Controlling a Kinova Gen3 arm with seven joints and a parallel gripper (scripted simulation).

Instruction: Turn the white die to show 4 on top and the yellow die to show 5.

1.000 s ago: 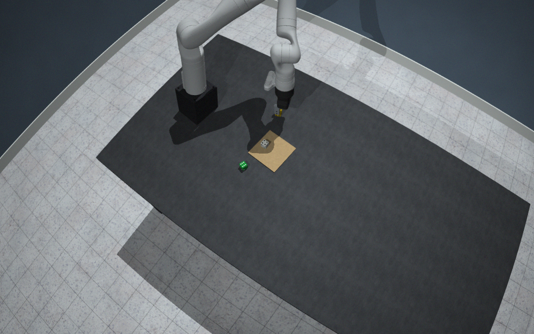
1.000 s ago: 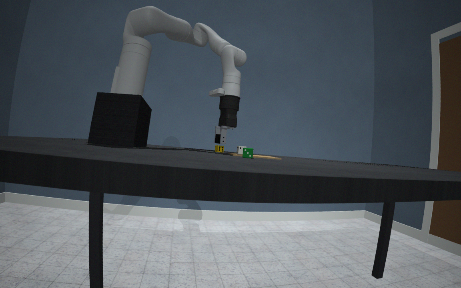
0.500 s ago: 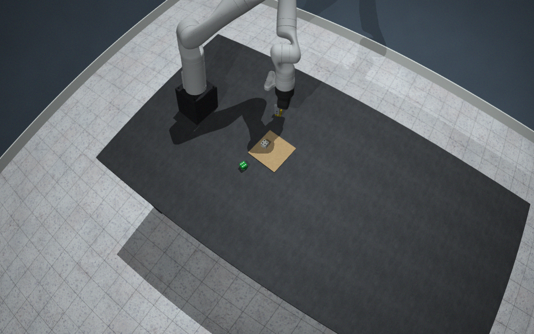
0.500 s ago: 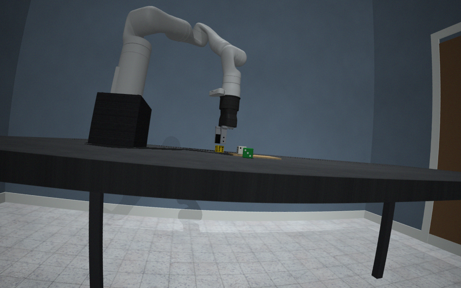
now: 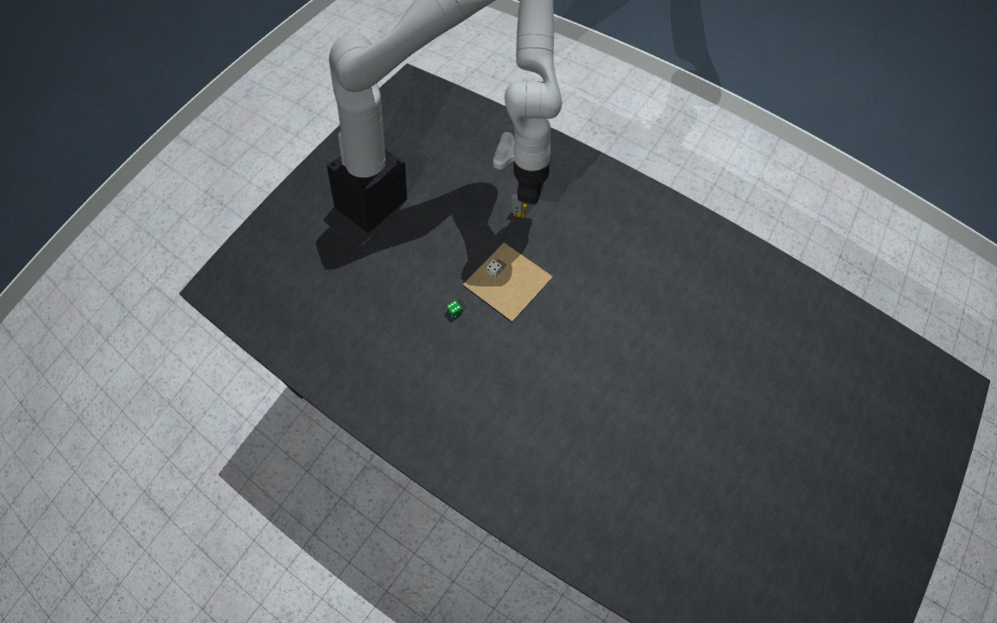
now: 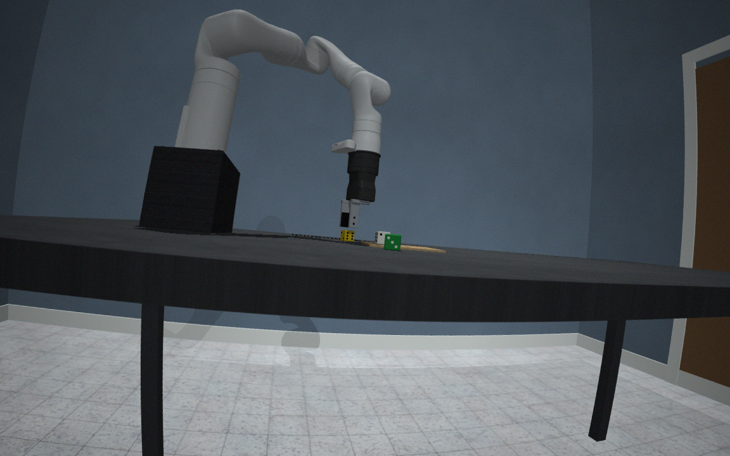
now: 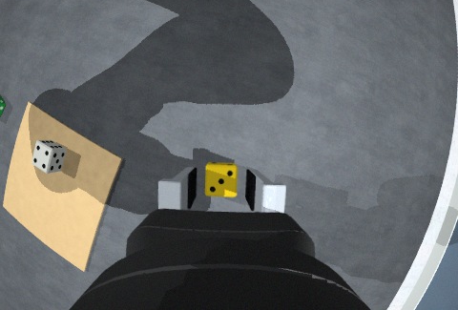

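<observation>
The yellow die is 4 cm below my hand. The rest, counted from my hand: green die: 29 cm to the right, 4 cm below; then white die: 2 cm ahead, 17 cm to the right, 3 cm below; then tan mat: 6 cm ahead, 17 cm to the right, 5 cm below.
</observation>
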